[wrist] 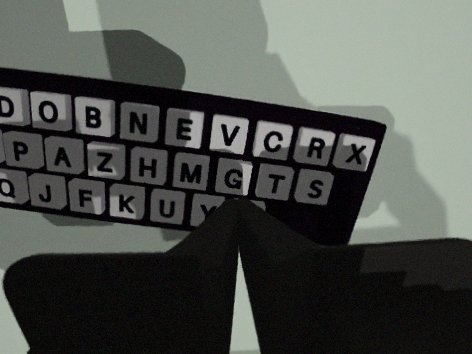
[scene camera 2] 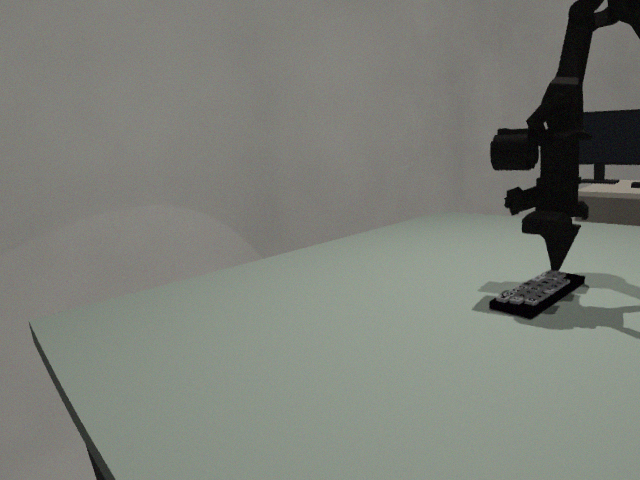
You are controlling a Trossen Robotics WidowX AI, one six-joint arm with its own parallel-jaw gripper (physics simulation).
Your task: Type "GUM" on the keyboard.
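Frame: origin at the arm's base, x ahead, y left, z up, level; metres.
Seen in the pictures: gripper, between the fingertips: (wrist: 236, 209) (scene camera 2: 555, 270).
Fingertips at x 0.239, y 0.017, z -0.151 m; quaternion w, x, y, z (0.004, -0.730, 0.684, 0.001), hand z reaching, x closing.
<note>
A point is followed by its place in that frame.
The black keyboard (scene camera 2: 509, 308) @(z -0.176, x 0.259, y 0.151 m) (wrist: 315, 220) @(z -0.172, x 0.223, y -0.025 m) with grey letter keys lies flat on the table. In the wrist view, the G key (wrist: 233, 177) @(z -0.167, x 0.246, y 0.018 m) and the M key (wrist: 191, 172) @(z -0.167, x 0.248, y 0.037 m) are in the middle row, and the U key (wrist: 166, 207) @(z -0.167, x 0.230, y 0.048 m) is in the lower row. My gripper (scene camera 2: 555, 267) @(z -0.151, x 0.239, y 0.017 m) (wrist: 236, 209) @(z -0.151, x 0.239, y 0.017 m) points down and is shut, with nothing between its fingers. Its tips show at the lower edge of the G key in the wrist view and cover most of the key right of Y. In the scene view the tips meet the keyboard's far part; contact with a key cannot be told.
The pale green table top (scene camera 2: 310, 361) @(z -0.185, x 0.382, y 0.413 m) extends around the keyboard, with its left edge at the lower left of the scene view. A dark monitor (scene camera 2: 612, 136) stands on a separate desk (scene camera 2: 610, 207) behind the arm. The arm's shadows fall across the keyboard and table.
</note>
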